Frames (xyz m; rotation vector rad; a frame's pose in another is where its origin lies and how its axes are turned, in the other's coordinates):
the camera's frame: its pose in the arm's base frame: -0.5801 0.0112 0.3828 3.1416 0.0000 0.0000
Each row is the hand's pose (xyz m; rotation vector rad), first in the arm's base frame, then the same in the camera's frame.
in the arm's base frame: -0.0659 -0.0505 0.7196 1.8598 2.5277 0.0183
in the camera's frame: 0.5142 0.0617 -0.3368 -0.0039 0.0136 -1.8729
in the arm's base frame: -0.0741 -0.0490 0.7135 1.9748 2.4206 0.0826
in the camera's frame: 0.5060 0.0602 -0.3307 -0.0189 0.0605 -1.7724
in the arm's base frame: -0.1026 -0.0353 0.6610 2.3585 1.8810 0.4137
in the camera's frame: 0.4775 0.0465 -0.2782 -0.1046 0.2939 -1.3365
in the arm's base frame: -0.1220 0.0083 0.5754 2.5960 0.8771 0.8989
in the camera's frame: 0.4581 0.0029 -0.1926 -0.2667 0.6413 -0.6258
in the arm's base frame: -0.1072 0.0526 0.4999 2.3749 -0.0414 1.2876
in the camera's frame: 0.4729 -0.0414 -0.1171 -0.4582 0.9769 0.0314
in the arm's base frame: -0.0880 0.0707 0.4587 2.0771 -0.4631 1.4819
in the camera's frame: 0.4921 -0.0595 -0.0759 -0.5871 1.1927 0.3727
